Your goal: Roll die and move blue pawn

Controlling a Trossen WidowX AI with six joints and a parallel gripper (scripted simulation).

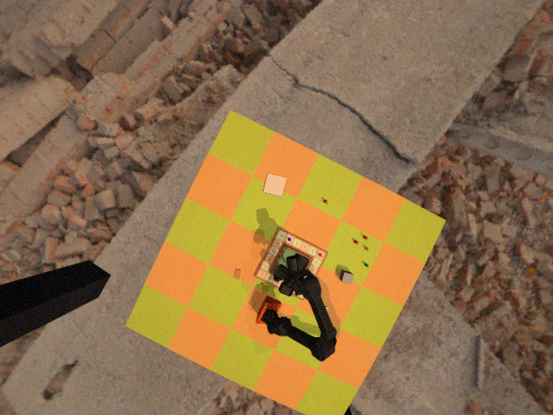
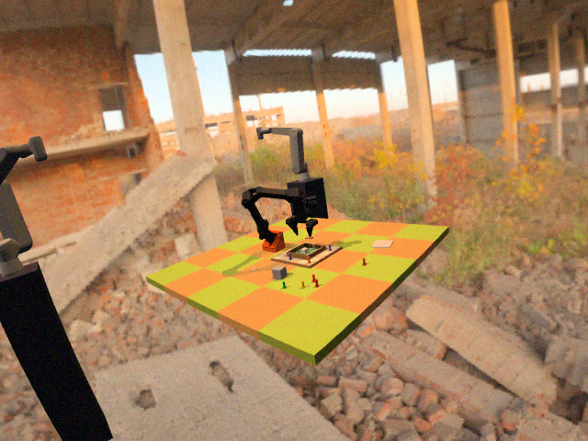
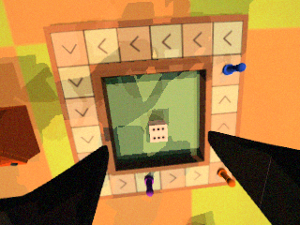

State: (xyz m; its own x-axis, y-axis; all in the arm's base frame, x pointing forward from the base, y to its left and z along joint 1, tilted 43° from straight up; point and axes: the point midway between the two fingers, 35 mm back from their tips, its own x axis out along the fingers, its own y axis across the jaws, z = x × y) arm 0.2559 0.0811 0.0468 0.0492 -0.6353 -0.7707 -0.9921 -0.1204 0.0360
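My gripper tip is now 110 mm short of the blue pawn, 80 mm above it and 70 mm to the right of it. From my gripper tip the other things lie so: purple pawn: 120 mm to the right, 80 mm below; then green sunken tray: 100 mm below, 10 mm ahead; then die: 80 mm below, 20 mm to the right, 10 mm ahead.
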